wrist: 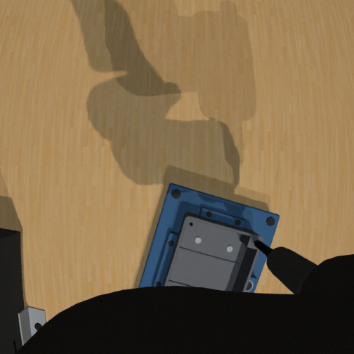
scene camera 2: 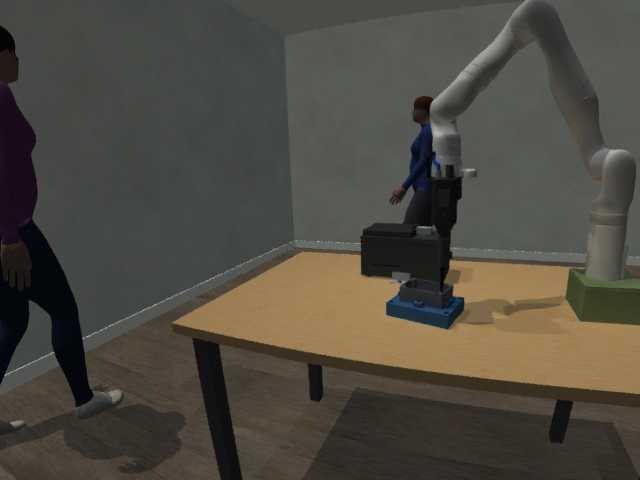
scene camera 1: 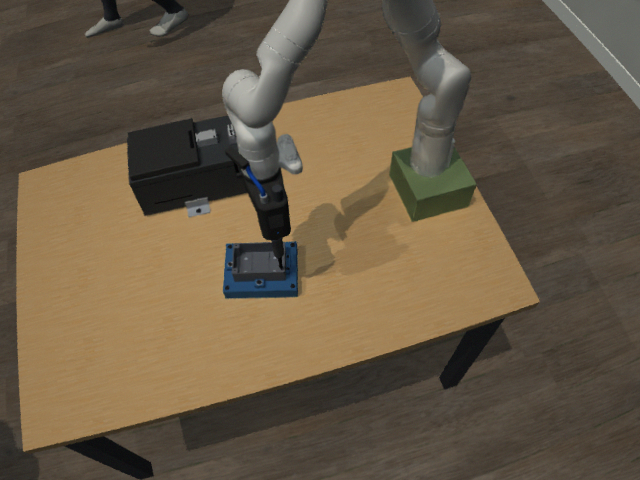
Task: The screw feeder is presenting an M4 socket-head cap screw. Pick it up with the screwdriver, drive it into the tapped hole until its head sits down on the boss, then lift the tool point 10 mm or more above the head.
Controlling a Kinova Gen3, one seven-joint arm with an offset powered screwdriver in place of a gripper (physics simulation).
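Note:
The screwdriver (scene camera 1: 280,266) (scene camera 2: 442,289) (wrist: 256,242) points down with its thin black bit at one corner of the grey open-topped housing (scene camera 1: 255,262) (scene camera 2: 421,295) (wrist: 205,265). In the wrist view the bit tip meets the corner boss; the screw and the tapped hole under it are too small or hidden to make out, so whether the bit holds a screw cannot be told. The housing sits in the blue fixture (scene camera 1: 261,291) (scene camera 2: 413,312) (wrist: 167,220). The black screw feeder (scene camera 1: 162,149) (scene camera 2: 392,255) (wrist: 10,290) stands behind it; no screw is discernible there.
A small metal bracket (scene camera 1: 197,208) (scene camera 2: 400,276) (wrist: 31,320) is at the feeder's front. The arm's base stands on a green block (scene camera 1: 439,193) (scene camera 2: 599,304) at the right. One person in purple (scene camera 2: 15,155) and another in blue (scene camera 2: 422,155) are beyond the table (scene camera 1: 129,330) (scene camera 2: 320,320).

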